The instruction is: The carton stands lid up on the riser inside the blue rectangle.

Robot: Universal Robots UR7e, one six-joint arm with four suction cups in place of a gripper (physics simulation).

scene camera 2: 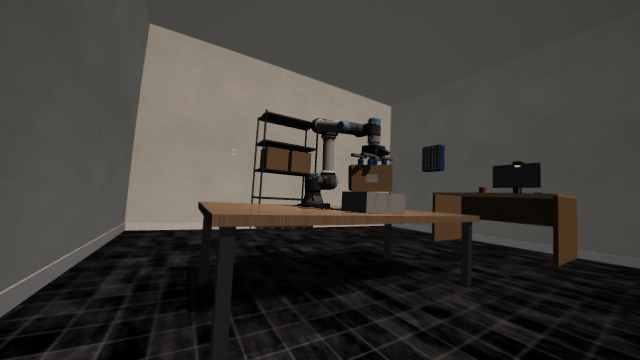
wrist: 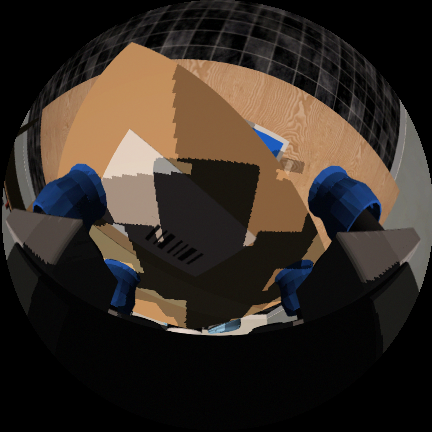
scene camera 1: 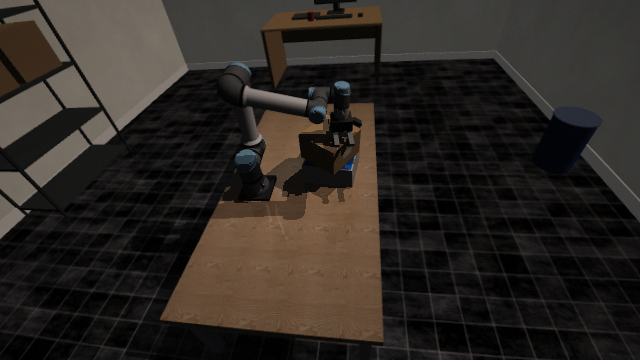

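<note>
The brown carton (scene camera 1: 317,150) (scene camera 2: 380,185) (wrist: 140,100) hangs level under my gripper (scene camera 1: 343,138) (scene camera 2: 373,162) (wrist: 207,240), whose blue suction cups are on its top face. That face bears a pale label with dark bars. The carton's underside is at or a hair above the top of the grey riser (scene camera 1: 332,179) (scene camera 2: 385,203); I cannot tell whether they touch. The carton is turned against the riser, with one corner toward the front edge in scene camera 1. Parts of the blue rectangle (scene camera 1: 348,164) (wrist: 270,142) show beside the carton; the rest is hidden under it.
The riser stands on the wooden table (scene camera 1: 300,270) (scene camera 2: 280,220), beyond the arm's base (scene camera 1: 255,187). A shelf rack (scene camera 1: 50,135) (scene camera 2: 285,120) with brown boxes, a desk (scene camera 1: 372,20) (scene camera 2: 567,225) with a monitor, and a blue bin (scene camera 1: 565,145) stand away from the table.
</note>
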